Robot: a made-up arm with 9 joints.
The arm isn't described. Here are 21 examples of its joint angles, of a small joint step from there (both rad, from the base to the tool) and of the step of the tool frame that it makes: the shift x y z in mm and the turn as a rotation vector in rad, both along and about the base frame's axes.
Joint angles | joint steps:
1: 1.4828 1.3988 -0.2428 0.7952 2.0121 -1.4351 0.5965 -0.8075 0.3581 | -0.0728 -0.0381 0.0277 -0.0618 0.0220 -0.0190 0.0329 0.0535 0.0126
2: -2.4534 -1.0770 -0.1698 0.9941 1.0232 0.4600 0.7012 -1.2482 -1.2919 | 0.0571 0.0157 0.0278 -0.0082 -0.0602 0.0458 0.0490 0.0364 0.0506
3: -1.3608 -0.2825 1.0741 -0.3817 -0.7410 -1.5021 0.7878 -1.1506 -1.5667 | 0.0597 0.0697 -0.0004 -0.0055 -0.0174 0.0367 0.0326 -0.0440 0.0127
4: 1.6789 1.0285 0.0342 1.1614 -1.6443 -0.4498 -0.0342 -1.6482 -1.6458 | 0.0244 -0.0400 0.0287 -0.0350 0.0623 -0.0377 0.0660 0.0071 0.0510
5: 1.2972 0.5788 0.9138 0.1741 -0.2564 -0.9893 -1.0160 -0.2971 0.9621 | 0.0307 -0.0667 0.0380 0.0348 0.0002 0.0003 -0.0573 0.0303 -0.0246
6: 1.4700 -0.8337 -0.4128 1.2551 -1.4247 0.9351 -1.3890 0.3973 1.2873 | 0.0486 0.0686 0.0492 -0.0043 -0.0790 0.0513 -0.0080 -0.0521 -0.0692
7: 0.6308 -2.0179 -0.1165 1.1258 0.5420 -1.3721 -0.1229 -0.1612 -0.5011 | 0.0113 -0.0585 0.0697 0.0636 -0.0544 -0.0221 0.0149 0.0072 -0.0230
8: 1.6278 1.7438 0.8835 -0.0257 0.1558 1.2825 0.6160 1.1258 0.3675 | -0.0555 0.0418 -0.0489 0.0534 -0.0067 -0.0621 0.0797 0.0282 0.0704
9: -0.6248 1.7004 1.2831 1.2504 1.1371 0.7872 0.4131 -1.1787 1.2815 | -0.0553 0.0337 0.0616 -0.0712 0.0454 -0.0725 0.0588 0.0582 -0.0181
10: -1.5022 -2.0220 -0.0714 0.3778 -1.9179 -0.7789 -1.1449 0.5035 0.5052 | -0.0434 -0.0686 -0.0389 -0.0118 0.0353 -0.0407 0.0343 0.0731 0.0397
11: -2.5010 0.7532 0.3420 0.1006 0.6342 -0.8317 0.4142 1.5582 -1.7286 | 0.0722 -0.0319 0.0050 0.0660 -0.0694 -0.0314 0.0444 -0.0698 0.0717
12: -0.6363 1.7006 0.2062 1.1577 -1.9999 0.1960 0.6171 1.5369 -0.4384 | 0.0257 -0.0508 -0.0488 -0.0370 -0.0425 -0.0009 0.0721 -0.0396 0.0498
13: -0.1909 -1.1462 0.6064 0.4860 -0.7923 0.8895 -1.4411 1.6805 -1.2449 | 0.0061 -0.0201 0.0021 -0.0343 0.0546 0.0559 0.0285 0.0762 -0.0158
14: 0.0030 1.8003 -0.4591 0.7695 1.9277 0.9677 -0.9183 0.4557 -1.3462 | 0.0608 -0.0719 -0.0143 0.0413 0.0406 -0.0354 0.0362 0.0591 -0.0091
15: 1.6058 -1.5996 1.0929 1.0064 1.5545 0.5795 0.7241 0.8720 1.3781 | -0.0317 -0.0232 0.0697 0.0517 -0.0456 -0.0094 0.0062 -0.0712 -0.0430
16: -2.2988 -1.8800 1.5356 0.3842 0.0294 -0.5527 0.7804 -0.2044 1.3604 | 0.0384 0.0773 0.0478 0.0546 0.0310 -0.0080 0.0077 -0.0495 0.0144
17: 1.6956 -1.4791 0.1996 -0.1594 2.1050 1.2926 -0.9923 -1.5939 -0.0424 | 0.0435 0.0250 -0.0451 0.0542 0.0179 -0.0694 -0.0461 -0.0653 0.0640
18: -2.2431 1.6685 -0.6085 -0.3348 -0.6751 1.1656 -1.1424 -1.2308 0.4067 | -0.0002 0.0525 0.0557 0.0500 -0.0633 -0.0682 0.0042 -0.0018 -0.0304
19: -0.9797 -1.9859 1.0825 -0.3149 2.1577 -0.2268 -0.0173 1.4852 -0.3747 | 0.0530 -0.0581 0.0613 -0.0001 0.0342 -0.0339 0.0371 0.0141 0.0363
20: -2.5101 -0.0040 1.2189 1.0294 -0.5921 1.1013 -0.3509 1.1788 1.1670 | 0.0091 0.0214 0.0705 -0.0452 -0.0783 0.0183 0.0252 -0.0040 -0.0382
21: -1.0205 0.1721 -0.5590 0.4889 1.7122 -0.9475 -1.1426 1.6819 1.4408 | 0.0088 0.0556 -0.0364 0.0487 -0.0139 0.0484 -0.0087 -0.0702 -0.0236
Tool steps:
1: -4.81 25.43 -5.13 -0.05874 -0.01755 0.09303
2: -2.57 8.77 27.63 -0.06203 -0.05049 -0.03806
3: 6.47 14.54 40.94 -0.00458 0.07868 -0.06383
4: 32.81 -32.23 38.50 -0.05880 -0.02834 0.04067
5: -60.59 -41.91 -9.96 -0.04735 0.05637 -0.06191
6: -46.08 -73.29 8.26 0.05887 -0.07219 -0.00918
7: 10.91 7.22 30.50 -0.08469 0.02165 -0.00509
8: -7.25 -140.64 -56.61 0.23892 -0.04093 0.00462
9: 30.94 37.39 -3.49 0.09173 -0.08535 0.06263
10: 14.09 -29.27 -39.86 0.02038 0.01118 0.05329
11: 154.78 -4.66 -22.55 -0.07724 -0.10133 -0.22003
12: -102.77 10.03 12.18 0.02937 -0.03390 -0.16747
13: -0.35 -32.61 -35.87 -0.10098 0.04059 0.01509
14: 20.31 -62.32 -67.00 -0.07273 0.06827 -0.06980
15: 57.64 -36.37 13.60 -0.00571 0.02054 0.12489
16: 47.38 -19.10 -24.11 0.01408 0.06213 -0.07568
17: 68.70 100.61 9.70 -0.15263 0.11669 -0.10427
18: 2.35 -12.24 -70.33 -0.02315 0.15542 -0.07645
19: -9.89 -65.20 60.53 -0.13972 -0.02773 -0.07147
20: 36.58 -80.67 74.46 -0.06475 0.08260 0.10003
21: -20.80 -40.95 -69.47 0.11875 0.06600 -0.08159
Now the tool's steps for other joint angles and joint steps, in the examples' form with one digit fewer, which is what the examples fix.
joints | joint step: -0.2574 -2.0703 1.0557 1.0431 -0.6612 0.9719 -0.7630 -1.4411 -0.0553 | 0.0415 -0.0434 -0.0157 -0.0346 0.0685 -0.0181 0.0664 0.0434 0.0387
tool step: 9.4 -39.6 -0.4 -0.0412 -0.0175 -0.0648
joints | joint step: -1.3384 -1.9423 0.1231 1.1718 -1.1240 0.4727 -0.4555 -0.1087 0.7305 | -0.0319 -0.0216 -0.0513 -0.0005 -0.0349 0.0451 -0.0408 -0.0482 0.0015
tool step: -24.0 -46.1 -58.0 0.0139 -0.0516 0.0378
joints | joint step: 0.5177 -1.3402 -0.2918 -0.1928 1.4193 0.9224 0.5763 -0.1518 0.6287 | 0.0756 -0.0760 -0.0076 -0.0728 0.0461 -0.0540 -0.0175 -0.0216 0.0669
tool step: -25.9 -14.2 4.1 -0.1004 0.0122 -0.1239
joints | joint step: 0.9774 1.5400 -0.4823 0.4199 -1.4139 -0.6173 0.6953 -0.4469 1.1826 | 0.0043 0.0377 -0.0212 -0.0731 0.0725 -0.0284 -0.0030 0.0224 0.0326
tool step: 45.4 4.6 10.6 -0.0323 -0.0629 0.0678
